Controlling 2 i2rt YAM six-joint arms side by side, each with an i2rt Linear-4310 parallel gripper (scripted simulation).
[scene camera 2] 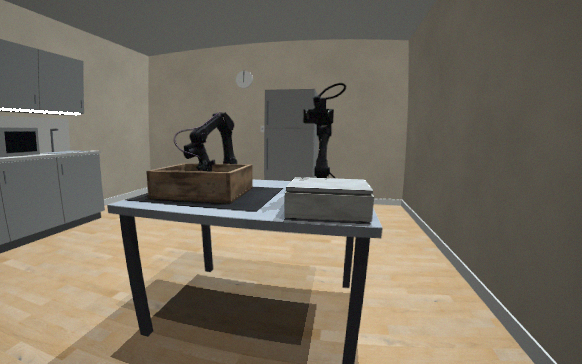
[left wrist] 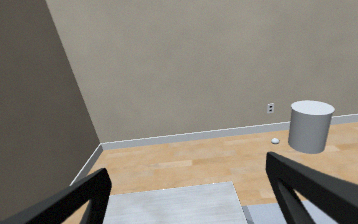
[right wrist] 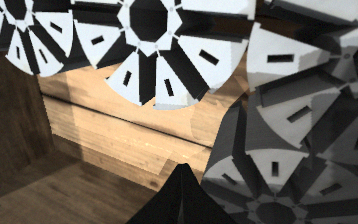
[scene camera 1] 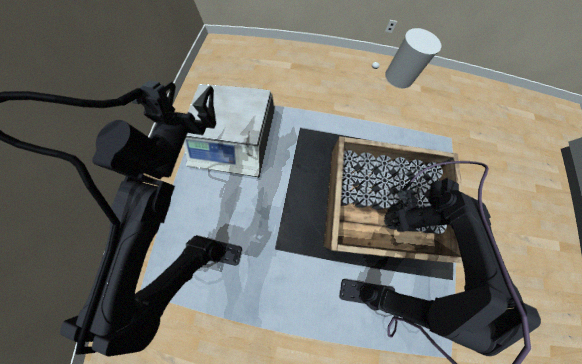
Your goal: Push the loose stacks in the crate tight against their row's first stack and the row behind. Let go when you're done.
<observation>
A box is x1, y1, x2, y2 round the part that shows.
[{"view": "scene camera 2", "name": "wooden crate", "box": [146, 163, 252, 202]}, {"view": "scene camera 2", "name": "dark mat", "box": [126, 187, 282, 211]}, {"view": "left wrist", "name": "my left gripper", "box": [0, 152, 357, 223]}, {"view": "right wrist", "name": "my right gripper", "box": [125, 163, 237, 223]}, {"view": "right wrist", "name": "wooden crate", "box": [0, 0, 300, 223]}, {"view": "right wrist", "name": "stack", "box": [200, 94, 357, 223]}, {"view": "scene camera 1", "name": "wooden crate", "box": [323, 136, 462, 262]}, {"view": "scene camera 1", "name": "white box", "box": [184, 84, 273, 176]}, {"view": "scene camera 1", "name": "dark mat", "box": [275, 128, 452, 279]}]
</observation>
